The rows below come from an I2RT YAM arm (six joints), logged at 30 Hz.
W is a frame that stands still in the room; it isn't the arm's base.
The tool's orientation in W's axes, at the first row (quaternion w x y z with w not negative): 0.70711 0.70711 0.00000 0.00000
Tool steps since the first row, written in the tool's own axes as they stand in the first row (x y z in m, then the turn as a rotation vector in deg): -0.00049 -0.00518 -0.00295 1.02 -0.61 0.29; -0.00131 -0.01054 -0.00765 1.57 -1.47 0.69; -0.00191 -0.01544 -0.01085 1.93 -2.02 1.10; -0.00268 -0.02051 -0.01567 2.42 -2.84 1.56
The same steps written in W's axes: -0.00049 0.00295 -0.00518 1.02 -0.29 -0.61; -0.00131 0.00765 -0.01054 1.57 -0.69 -1.47; -0.00191 0.01085 -0.01544 1.93 -1.10 -2.02; -0.00268 0.01567 -0.02051 2.42 -1.56 -2.84
